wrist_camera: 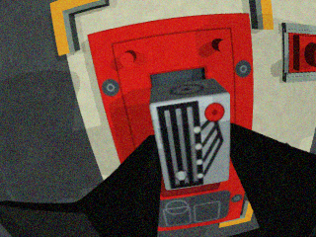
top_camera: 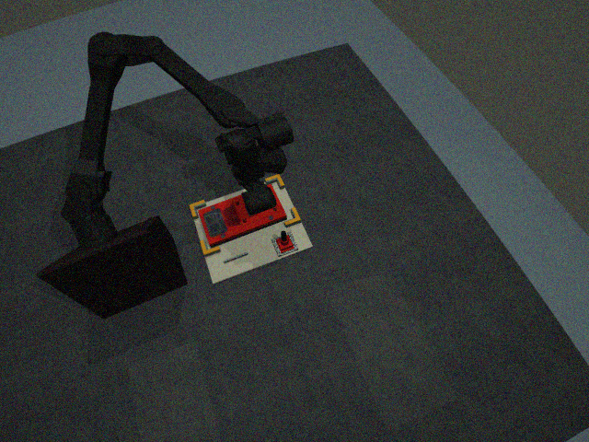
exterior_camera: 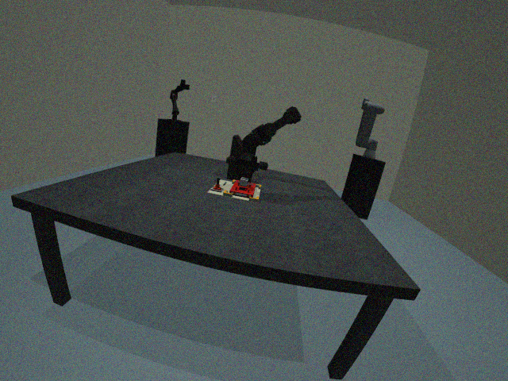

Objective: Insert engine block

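My gripper tip is 1 cm above the engine block. The rest, counted from my gripper tip: thin grey bar (3 cm behind, 2 cm to the right, 5 cm below); black post (4 cm ahead, 11 cm to the right, 3 cm below).
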